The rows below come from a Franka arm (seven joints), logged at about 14 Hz.
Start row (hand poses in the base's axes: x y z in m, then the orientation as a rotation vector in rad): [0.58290, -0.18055, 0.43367, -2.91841, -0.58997, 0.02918]
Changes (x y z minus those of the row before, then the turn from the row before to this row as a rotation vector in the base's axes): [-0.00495, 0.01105, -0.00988, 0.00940, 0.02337, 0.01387]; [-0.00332, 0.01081, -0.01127, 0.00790, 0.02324, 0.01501]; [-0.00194, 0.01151, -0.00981, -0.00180, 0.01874, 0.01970]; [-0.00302, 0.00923, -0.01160, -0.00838, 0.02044, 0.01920]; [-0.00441, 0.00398, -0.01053, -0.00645, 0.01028, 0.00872]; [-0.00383, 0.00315, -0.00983, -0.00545, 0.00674, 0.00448]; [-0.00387, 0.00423, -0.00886, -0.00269, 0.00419, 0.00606]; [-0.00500, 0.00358, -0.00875, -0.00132, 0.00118, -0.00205]
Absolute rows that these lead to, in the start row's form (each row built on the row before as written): [0.57795, -0.16950, 0.42379, -2.90083, -0.60499, 0.06195]; [0.57463, -0.15869, 0.41252, -2.88398, -0.62167, 0.09490]; [0.57269, -0.14718, 0.40271, -2.87567, -0.64701, 0.12518]; [0.56967, -0.13795, 0.39111, -2.87284, -0.67201, 0.16019]; [0.56526, -0.13397, 0.38058, -2.87360, -0.68346, 0.17856]; [0.56143, -0.13082, 0.37075, -2.87554, -0.68930, 0.19093]; [0.55756, -0.12659, 0.36189, -2.87509, -0.69761, 0.19880]; [0.55256, -0.12301, 0.35314, -2.87659, -0.69455, 0.20074]
